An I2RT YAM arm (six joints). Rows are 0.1 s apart.
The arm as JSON. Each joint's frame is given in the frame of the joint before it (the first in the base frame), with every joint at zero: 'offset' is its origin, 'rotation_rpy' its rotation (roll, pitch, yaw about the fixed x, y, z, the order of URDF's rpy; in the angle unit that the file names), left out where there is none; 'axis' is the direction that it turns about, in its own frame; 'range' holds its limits. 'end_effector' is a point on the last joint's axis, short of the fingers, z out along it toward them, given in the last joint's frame.
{
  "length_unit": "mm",
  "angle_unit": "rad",
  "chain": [
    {
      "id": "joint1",
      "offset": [
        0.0,
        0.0,
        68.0
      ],
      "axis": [
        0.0,
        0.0,
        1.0
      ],
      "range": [
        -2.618,
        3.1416
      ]
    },
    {
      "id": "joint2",
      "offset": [
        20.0,
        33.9,
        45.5
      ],
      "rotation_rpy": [
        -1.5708,
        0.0,
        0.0
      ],
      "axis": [
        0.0,
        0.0,
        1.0
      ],
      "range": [
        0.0,
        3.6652
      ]
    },
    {
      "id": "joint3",
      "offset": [
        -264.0,
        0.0,
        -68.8
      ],
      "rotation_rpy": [
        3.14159,
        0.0,
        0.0
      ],
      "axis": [
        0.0,
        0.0,
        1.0
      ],
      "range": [
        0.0,
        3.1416
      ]
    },
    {
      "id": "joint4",
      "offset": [
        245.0,
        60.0,
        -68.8
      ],
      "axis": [
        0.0,
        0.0,
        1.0
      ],
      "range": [
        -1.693,
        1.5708
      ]
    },
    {
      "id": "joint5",
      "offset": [
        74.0,
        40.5,
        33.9
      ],
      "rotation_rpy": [
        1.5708,
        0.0,
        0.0
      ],
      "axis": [
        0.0,
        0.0,
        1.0
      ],
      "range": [
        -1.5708,
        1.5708
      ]
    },
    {
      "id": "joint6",
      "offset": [
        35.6,
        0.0,
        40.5
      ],
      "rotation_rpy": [
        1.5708,
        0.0,
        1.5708
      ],
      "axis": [
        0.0,
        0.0,
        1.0
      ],
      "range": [
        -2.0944,
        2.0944
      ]
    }
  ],
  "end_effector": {
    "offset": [
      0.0,
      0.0,
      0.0
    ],
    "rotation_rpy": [
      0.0,
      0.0,
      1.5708
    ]
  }
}
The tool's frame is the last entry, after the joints.
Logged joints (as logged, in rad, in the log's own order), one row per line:
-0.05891, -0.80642, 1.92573, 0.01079, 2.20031, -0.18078
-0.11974, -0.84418, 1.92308, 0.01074, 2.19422, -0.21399
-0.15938, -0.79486, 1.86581, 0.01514, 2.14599, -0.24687
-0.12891, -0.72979, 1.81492, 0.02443, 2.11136, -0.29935
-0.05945, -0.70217, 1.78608, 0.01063, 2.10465, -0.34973
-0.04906, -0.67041, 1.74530, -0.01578, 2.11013, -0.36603
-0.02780, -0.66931, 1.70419, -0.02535, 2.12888, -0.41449
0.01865, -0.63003, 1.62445, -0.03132, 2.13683, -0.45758
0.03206, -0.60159, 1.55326, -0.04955, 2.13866, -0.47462
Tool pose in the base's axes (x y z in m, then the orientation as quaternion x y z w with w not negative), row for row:
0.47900, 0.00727, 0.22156, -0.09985, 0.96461, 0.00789, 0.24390
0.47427, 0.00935, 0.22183, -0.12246, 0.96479, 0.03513, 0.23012
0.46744, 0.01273, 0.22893, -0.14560, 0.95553, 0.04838, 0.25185
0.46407, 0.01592, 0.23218, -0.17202, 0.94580, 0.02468, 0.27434
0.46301, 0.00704, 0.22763, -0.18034, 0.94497, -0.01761, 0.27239
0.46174, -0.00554, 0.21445, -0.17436, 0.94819, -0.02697, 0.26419
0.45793, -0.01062, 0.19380, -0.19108, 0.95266, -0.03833, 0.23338
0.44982, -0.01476, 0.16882, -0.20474, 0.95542, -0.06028, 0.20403
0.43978, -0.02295, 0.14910, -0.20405, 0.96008, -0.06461, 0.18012
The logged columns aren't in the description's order. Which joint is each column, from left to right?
Columns, left to right: joint5, joint4, joint3, joint1, joint2, joint6.
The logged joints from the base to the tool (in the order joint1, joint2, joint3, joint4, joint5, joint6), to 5 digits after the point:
0.01079, 2.20031, 1.92573, -0.80642, -0.05891, -0.18078
0.01074, 2.19422, 1.92308, -0.84418, -0.11974, -0.21399
0.01514, 2.14599, 1.86581, -0.79486, -0.15938, -0.24687
0.02443, 2.11136, 1.81492, -0.72979, -0.12891, -0.29935
0.01063, 2.10465, 1.78608, -0.70217, -0.05945, -0.34973
-0.01578, 2.11013, 1.74530, -0.67041, -0.04906, -0.36603
-0.02535, 2.12888, 1.70419, -0.66931, -0.02780, -0.41449
-0.03132, 2.13683, 1.62445, -0.63003, 0.01865, -0.45758
-0.04955, 2.13866, 1.55326, -0.60159, 0.03206, -0.47462

